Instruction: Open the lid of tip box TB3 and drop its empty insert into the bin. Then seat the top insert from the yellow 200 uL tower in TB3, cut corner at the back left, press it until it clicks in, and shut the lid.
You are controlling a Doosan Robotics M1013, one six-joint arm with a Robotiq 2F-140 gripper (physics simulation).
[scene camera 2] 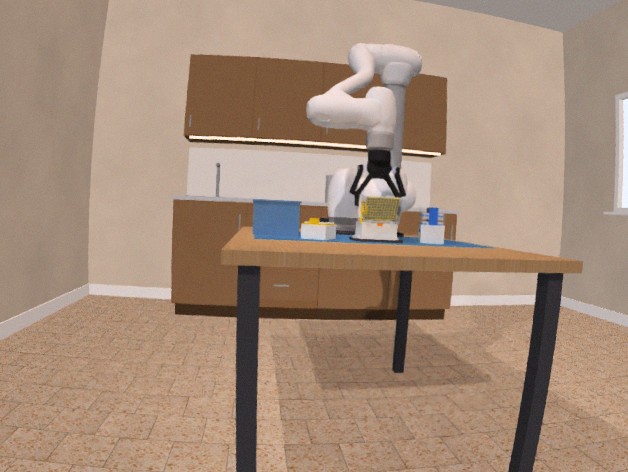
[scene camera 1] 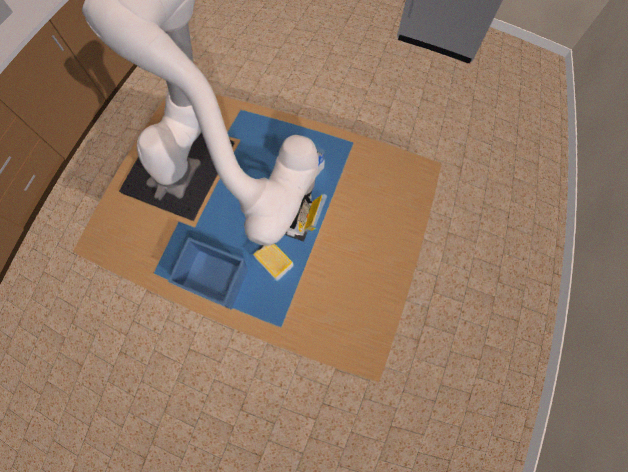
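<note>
Tip box TB3 [scene camera 2: 376, 231] has a white base on a dark plate. Its yellow lid [scene camera 1: 316, 212] [scene camera 2: 381, 209] stands open on the side toward scene camera 2. My gripper [scene camera 1: 303, 211] [scene camera 2: 379, 199] points down over TB3, its fingers spread wide around an insert [scene camera 1: 304, 209] with a speckled top. The lid and the arm hide much of the insert, and whether it touches the base is hidden. A low white box with a yellow top [scene camera 1: 274, 260] [scene camera 2: 318, 230], seemingly the yellow 200 uL tower, stands between TB3 and the bin. The blue bin [scene camera 1: 234, 291] [scene camera 2: 276, 219] stands open beyond it.
A white and blue box [scene camera 1: 320, 159] [scene camera 2: 431, 233] stands on the other side of TB3, partly under the arm in scene camera 1. These things stand on a blue mat [scene camera 1: 263, 307] on the wooden table [scene camera 1: 365, 243] [scene camera 2: 406, 261]. The arm base stands on a black plate [scene camera 1: 137, 185].
</note>
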